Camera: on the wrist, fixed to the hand. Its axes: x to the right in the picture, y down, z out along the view.
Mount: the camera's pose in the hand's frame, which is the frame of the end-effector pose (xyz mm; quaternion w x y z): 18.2 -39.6 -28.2 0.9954 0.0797 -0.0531 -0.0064
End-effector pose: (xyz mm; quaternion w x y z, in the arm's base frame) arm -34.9 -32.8 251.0 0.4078 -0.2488 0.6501 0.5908
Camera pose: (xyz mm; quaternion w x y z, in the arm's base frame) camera -19.6 -64.4 212.7 0.4641 -0.1880 0.6710 0.5469
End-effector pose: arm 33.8 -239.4 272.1 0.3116 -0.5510 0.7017 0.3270
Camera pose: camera 66.7 -279.5 269.7 0.3934 -0.5107 0.7044 0.2968
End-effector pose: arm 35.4 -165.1 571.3 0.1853 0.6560 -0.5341 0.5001
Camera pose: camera 56.3 -138.3 610.5 0.1070 0.6977 -0.4974 0.5043
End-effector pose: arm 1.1 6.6 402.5 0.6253 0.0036 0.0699 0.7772
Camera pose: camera 33.0 29.6 368.6 0.6308 0.0942 0.0983 0.7639
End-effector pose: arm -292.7 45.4 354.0 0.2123 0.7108 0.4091 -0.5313
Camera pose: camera -306.4 95.4 352.1 0.1730 0.6936 0.3582 -0.6006
